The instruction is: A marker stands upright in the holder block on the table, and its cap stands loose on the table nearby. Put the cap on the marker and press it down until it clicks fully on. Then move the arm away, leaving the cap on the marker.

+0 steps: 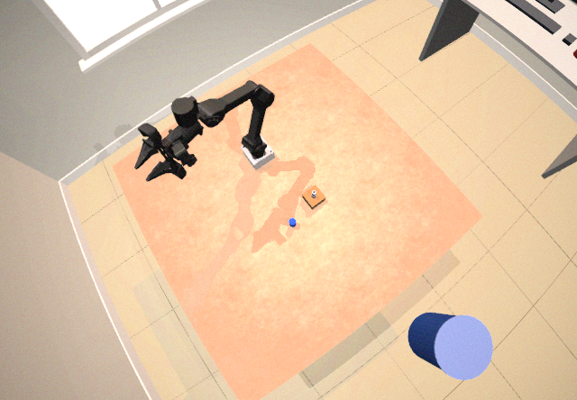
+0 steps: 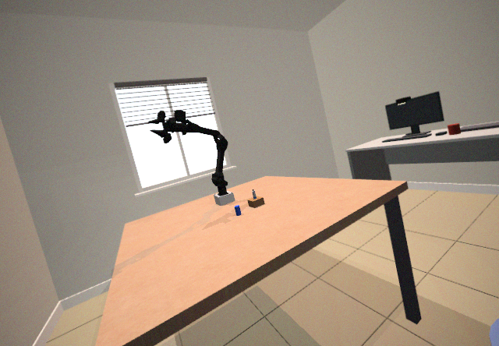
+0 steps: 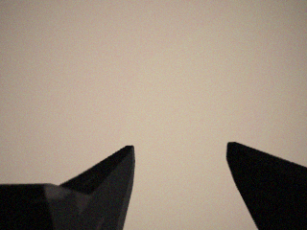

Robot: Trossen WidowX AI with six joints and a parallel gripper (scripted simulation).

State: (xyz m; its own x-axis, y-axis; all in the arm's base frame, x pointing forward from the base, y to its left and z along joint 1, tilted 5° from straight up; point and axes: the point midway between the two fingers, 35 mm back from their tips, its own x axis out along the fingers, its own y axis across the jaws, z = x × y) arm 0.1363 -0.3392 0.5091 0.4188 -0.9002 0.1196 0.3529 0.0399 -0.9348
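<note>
My gripper tip is now 560 mm above the blue cap, 330 mm to the right of it and 170 mm short of it. Also, from my gripper tip: holder block 570 mm below, 460 mm to the left, 110 mm ahead.
</note>
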